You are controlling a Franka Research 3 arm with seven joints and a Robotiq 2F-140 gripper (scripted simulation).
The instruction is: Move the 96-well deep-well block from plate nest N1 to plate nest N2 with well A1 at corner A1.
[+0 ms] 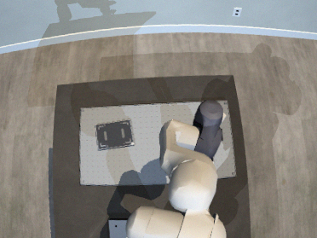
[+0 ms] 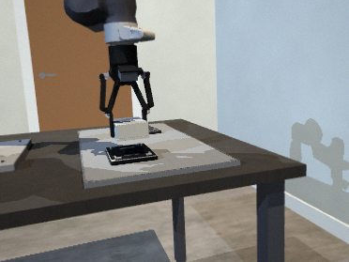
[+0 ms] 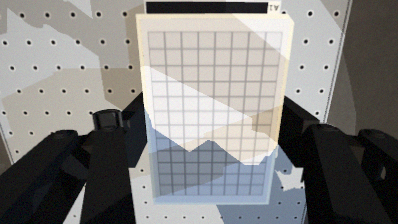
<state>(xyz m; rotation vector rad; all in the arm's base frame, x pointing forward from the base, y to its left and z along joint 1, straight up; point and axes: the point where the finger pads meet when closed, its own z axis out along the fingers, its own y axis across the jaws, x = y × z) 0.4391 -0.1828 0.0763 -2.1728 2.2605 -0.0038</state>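
Now: the black plate nest 110 mm ahead of my hand, 340 mm to the left of it and 80 mm below it. The rest, counted from my hand: A1 mark: 60 mm behind, 70 mm to the right, 70 mm below; then 96-well deep-well block: 10 mm below.
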